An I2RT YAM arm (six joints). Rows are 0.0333 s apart.
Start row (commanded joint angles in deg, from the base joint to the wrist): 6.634 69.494 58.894 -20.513 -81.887 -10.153
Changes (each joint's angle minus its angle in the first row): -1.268 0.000 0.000 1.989 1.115 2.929; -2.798 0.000 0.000 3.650 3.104 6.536; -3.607 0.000 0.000 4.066 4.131 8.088; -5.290 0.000 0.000 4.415 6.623 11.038; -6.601 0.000 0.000 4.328 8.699 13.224; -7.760 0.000 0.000 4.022 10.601 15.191; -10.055 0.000 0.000 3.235 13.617 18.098; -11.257 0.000 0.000 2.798 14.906 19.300; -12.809 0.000 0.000 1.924 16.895 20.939; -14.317 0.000 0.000 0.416 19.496 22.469; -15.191 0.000 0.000 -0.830 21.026 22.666; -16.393 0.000 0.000 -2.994 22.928 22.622; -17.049 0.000 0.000 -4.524 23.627 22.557; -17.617 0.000 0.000 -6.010 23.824 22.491
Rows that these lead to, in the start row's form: 5.366 69.494 58.894 -18.524 -80.772 -7.224; 3.836 69.494 58.894 -16.863 -78.783 -3.617; 3.027 69.494 58.894 -16.447 -77.756 -2.065; 1.344 69.494 58.894 -16.098 -75.264 0.885; 0.033 69.494 58.894 -16.185 -73.188 3.071; -1.126 69.494 58.894 -16.491 -71.286 5.038; -3.421 69.494 58.894 -17.278 -68.270 7.945; -4.623 69.494 58.894 -17.715 -66.981 9.147; -6.175 69.494 58.894 -18.589 -64.992 10.786; -7.683 69.494 58.894 -20.097 -62.391 12.316; -8.557 69.494 58.894 -21.343 -60.861 12.513; -9.759 69.494 58.894 -23.507 -58.959 12.469; -10.415 69.494 58.894 -25.037 -58.260 12.404; -10.983 69.494 58.894 -26.523 -58.063 12.338
